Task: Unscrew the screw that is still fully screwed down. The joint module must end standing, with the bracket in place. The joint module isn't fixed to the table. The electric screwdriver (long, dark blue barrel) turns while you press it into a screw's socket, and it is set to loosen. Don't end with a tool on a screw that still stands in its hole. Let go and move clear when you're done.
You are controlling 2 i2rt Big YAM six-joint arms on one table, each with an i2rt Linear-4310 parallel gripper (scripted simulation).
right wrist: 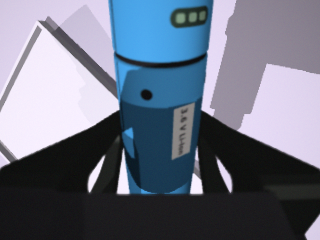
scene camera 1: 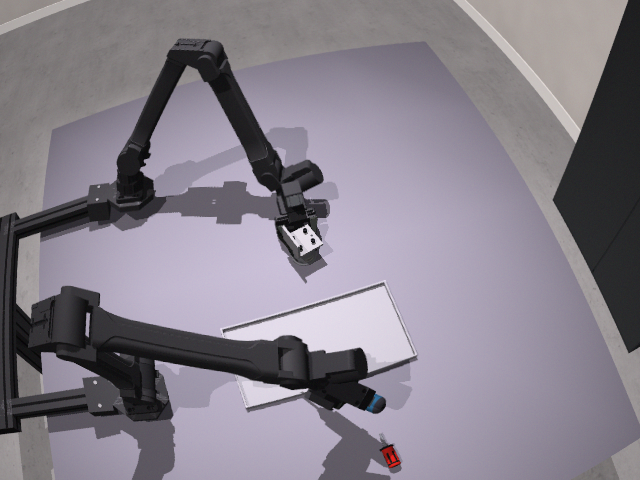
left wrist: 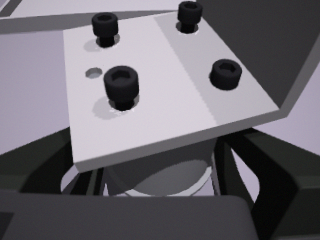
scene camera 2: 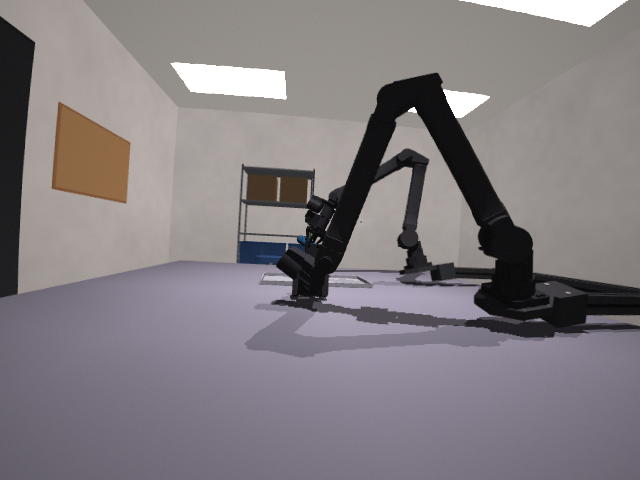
Labels:
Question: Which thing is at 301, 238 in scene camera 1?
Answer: A white bracket.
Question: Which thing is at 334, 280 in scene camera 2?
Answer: A white tray.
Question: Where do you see a white tray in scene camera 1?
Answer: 367, 317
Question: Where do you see a screw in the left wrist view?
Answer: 121, 83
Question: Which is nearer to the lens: the white tray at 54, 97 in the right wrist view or the blue electric screwdriver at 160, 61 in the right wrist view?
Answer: The blue electric screwdriver.

